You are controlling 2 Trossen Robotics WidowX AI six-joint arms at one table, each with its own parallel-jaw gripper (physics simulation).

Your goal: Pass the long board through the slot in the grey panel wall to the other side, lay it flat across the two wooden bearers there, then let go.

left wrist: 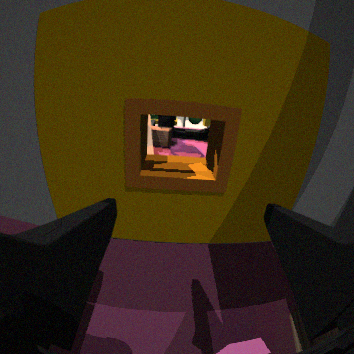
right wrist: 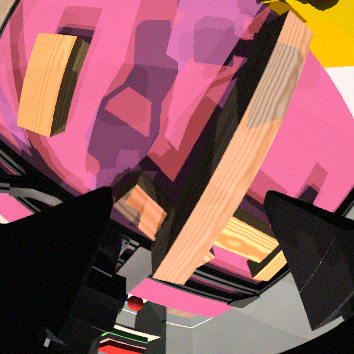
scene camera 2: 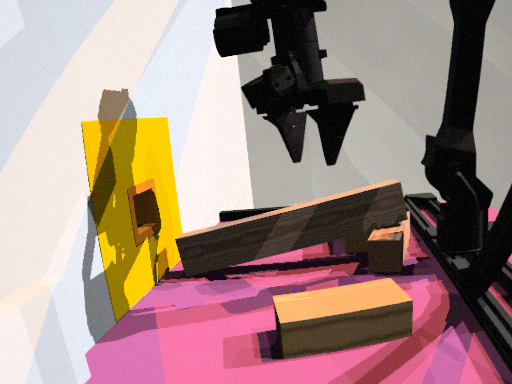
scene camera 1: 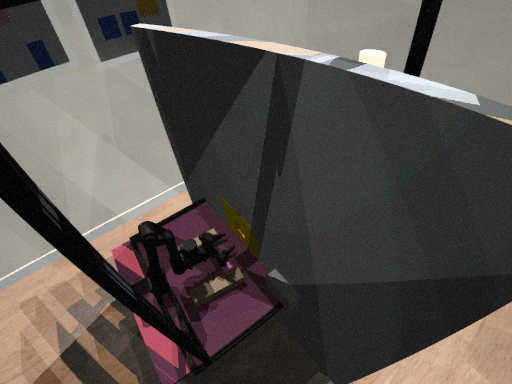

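Seen in the pictures: left gripper, between the fingertips: [left wrist: 194, 210] [scene camera 1: 230, 240]; right gripper, between the fingertips: [right wrist: 191, 197] [scene camera 2: 313, 163]; left arm's base, origin of its link: [scene camera 1: 161, 288]; right arm's base, origin of its link: [right wrist: 104, 242] [scene camera 2: 464, 246].
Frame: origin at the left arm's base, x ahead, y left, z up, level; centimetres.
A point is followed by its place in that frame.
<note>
The long board [scene camera 2: 295, 227] {x 68.1, y 2.8, z 4.0 cm} [right wrist: 225, 180] {x 70.8, y 4.7, z 6.9 cm} leans in scene camera 2, one end low towards the yellow panel, the other raised over a wooden block [scene camera 2: 386, 252] {x 80.2, y -1.7, z 0.8 cm}. My right gripper [scene camera 2: 314, 162] {x 71.4, y 0.7, z 12.8 cm} [right wrist: 191, 197] {x 71.4, y 0.7, z 12.8 cm} is open and empty above the board. My left gripper [scene camera 1: 228, 241] {x 36.8, y -2.7, z 7.6 cm} [left wrist: 194, 210] {x 36.8, y -2.7, z 7.6 cm} is open and empty, facing the slot's orange frame [left wrist: 132, 145] {x 43.1, y 1.7, z 8.9 cm} [scene camera 2: 134, 215] {x 48.5, y -5.7, z 9.0 cm} in the grey wall [scene camera 1: 350, 200] {x 43.2, y -49.8, z 66.7 cm}. No board shows in the slot. Two wooden pieces, seemingly the bearers, lie on the left arm's side: one [scene camera 1: 217, 287] {x 20.7, y -15.9, z 1.9 cm} in front, the other [scene camera 1: 214, 232] {x 34.6, y 10.1, z 1.9 cm} partly hidden by the arm.
The yellow panel [scene camera 2: 155, 135] {x 48.4, y 5.2, z 18.8 cm} [left wrist: 85, 100] {x 43.2, y 5.7, z 12.5 cm} [right wrist: 340, 45] {x 48.3, y 8.0, z 4.4 cm} surrounds the slot. A separate wooden block [scene camera 2: 345, 325] {x 74.3, y -21.1, z 0.6 cm} [right wrist: 47, 85] {x 73.8, y -16.7, z 1.9 cm} lies in front of the board in scene camera 2. Another block [right wrist: 245, 237] {x 76.3, y 15.5, z 2.8 cm} lies on the board's other side. Dark rails edge the pink table [scene camera 2: 200, 340] {x 59.7, y -18.7, z -1.9 cm}.
</note>
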